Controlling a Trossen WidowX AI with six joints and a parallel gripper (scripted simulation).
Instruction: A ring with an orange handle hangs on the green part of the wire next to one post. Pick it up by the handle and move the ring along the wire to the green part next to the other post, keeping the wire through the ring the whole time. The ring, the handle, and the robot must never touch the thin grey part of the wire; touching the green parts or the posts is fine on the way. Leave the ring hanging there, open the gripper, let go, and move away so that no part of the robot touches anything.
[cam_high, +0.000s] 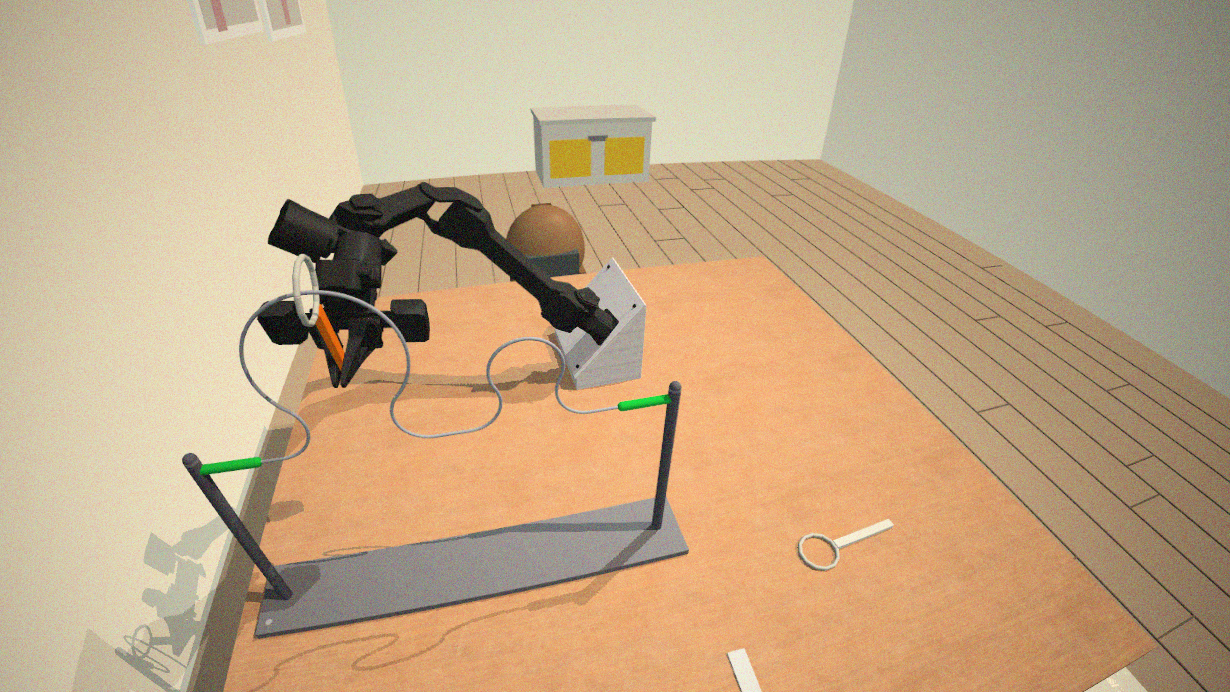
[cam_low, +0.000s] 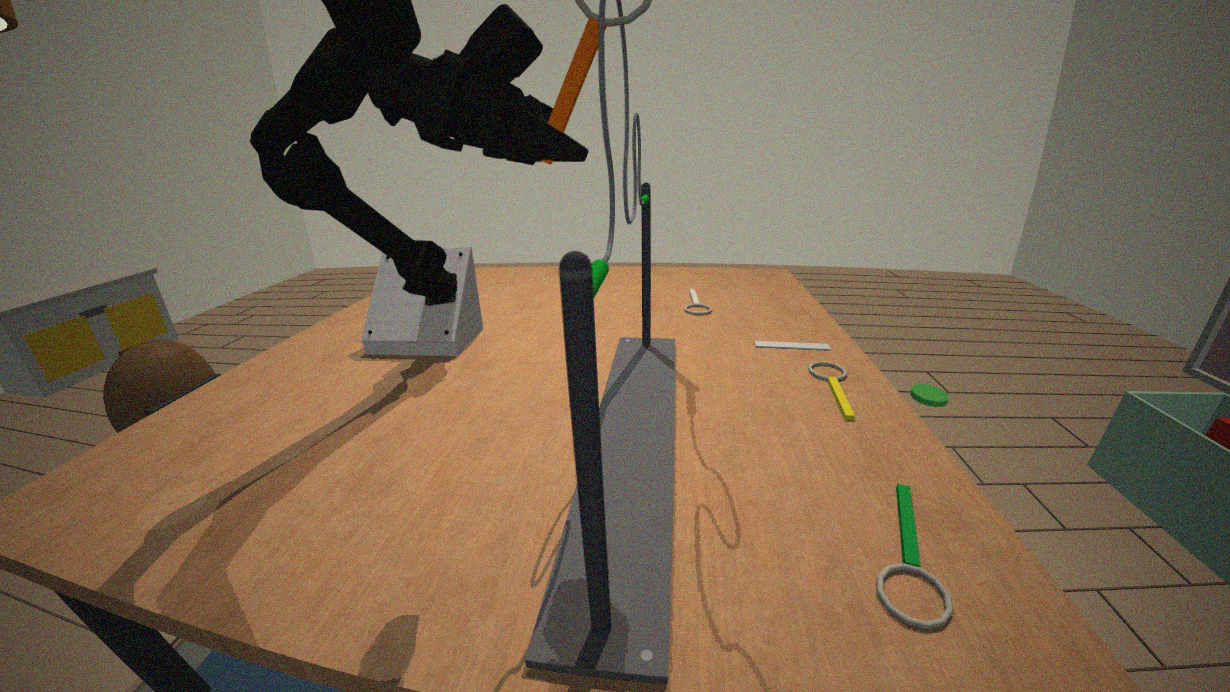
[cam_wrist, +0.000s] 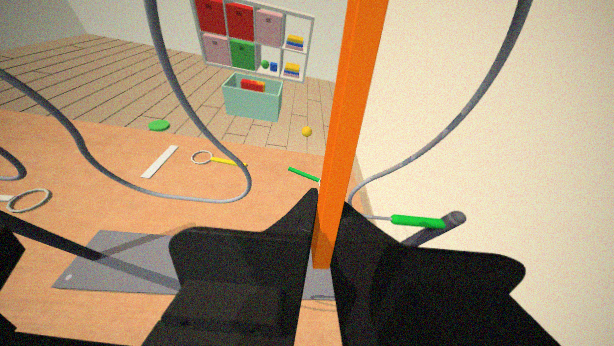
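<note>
The orange-handled ring lies 9 cm above my gripper tip, 1 cm to the left of it and 1 cm ahead of it. From my gripper tip the other things lie so: white strip 38 cm to the left, 37 cm ahead, 36 cm below; then green-handled ring 35 cm below, 31 cm ahead, 13 cm to the right; then ring with handle 38 cm ahead, 35 cm below, 22 cm to the left.
</note>
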